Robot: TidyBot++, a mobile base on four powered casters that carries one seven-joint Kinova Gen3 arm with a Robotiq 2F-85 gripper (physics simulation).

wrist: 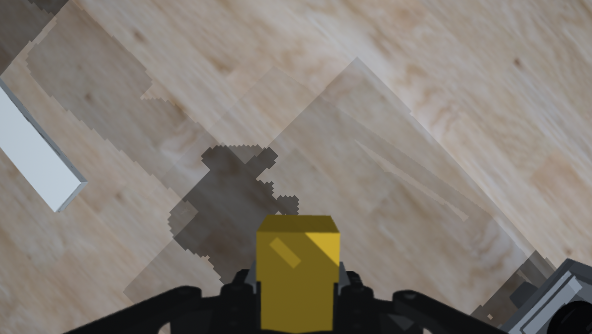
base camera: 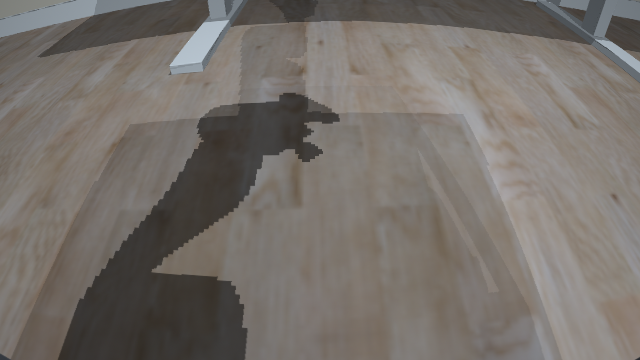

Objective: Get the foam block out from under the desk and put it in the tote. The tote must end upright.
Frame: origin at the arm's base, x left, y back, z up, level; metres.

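Where they show: gripper, fingertip midpoint: [wrist: 297, 279].
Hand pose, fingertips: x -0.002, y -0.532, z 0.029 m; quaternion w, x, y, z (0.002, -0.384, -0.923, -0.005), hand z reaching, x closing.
After its pixels a point has its place.
The yellow foam block [wrist: 297, 280] @(x -0.011, y -0.541, z 0.063 m) is between the fingers of my gripper [wrist: 297, 279] @(x -0.002, y -0.533, z 0.029 m) at the bottom middle of the wrist view. The gripper is shut on it and holds it above the wooden floor, with a finger on either side. The gripper and the block do not show in the base camera view, where the arm's dark shadow lies on the floor. The tote does not show in either view.
A white desk foot [base camera: 197, 47] [wrist: 37, 150] lies on the floor at the upper left of the base camera view and the left of the wrist view. Another desk foot [base camera: 617, 57] @(x -0.901, y -0.972, z -0.376 m) is at the upper right. Part of the grey mobile base [wrist: 545, 300] @(x -0.170, y -0.143, z -0.287 m) shows at the wrist view's lower right.
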